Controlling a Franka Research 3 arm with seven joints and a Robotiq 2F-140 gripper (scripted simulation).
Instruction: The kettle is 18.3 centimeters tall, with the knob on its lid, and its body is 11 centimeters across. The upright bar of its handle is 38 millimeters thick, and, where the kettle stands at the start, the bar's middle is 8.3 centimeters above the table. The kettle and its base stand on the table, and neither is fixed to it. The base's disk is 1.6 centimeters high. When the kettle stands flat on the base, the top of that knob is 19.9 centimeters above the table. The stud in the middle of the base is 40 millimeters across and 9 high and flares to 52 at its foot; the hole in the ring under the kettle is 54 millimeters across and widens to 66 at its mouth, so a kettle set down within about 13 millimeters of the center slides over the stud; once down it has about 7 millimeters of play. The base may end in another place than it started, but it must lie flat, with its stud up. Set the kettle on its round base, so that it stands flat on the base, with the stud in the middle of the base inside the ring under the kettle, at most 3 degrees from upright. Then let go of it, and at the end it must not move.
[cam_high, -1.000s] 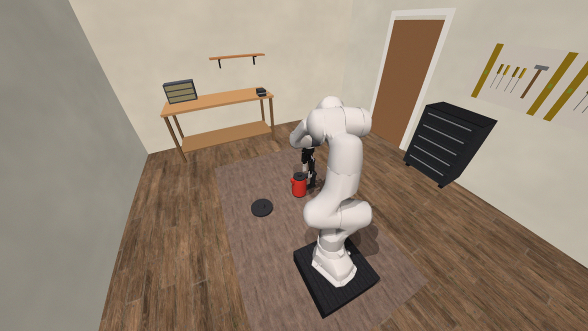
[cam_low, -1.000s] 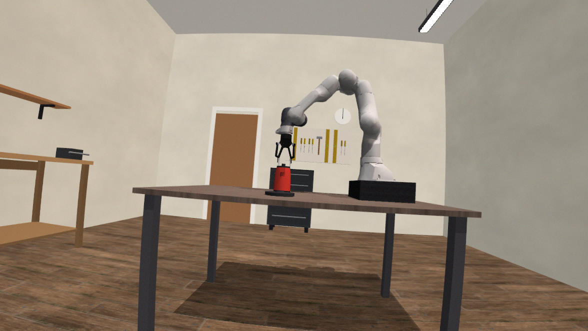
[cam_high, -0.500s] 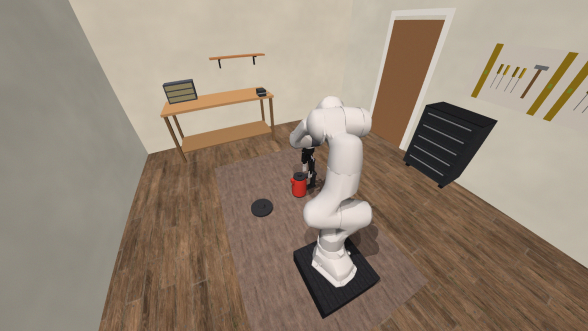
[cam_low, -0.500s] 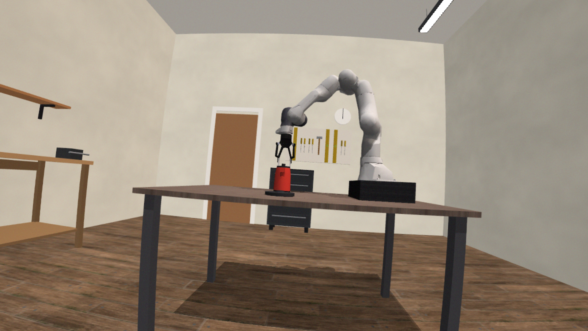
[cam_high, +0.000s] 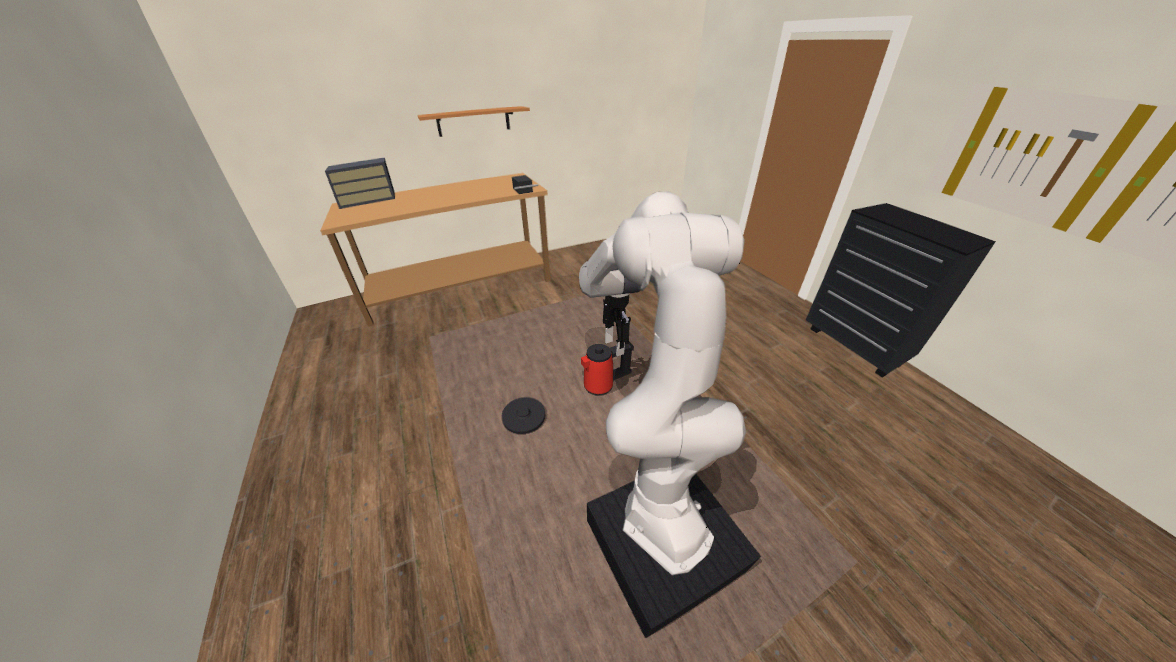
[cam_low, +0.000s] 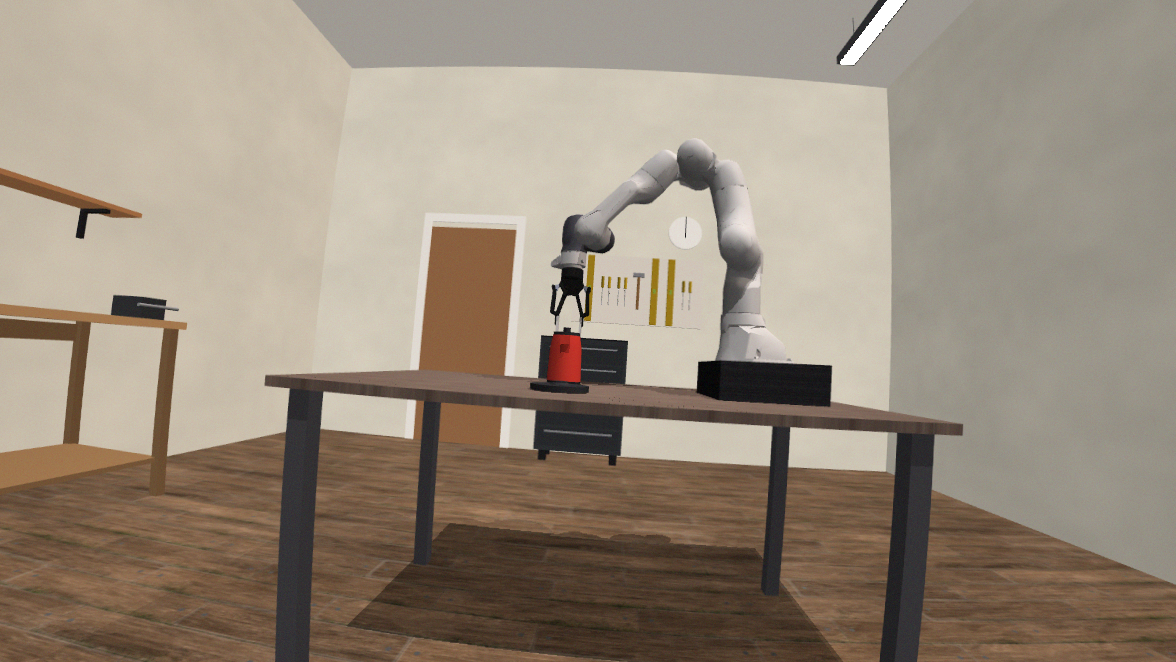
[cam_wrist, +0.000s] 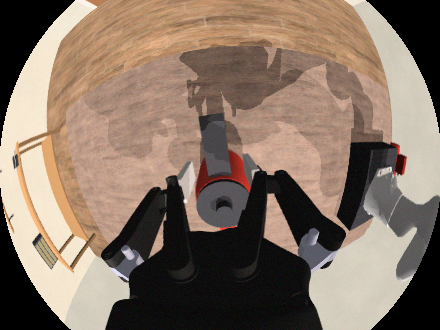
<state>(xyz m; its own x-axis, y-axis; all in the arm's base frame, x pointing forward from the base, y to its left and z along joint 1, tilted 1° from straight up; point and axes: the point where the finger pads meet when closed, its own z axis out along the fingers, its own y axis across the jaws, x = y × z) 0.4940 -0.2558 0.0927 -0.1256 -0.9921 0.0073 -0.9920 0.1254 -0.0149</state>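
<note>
Right now my hand is 100 mm above the kettle and 30 mm to the right of it. Round my hand: round black base (360 mm to the left, 180 mm below, 30 mm ahead).
</note>
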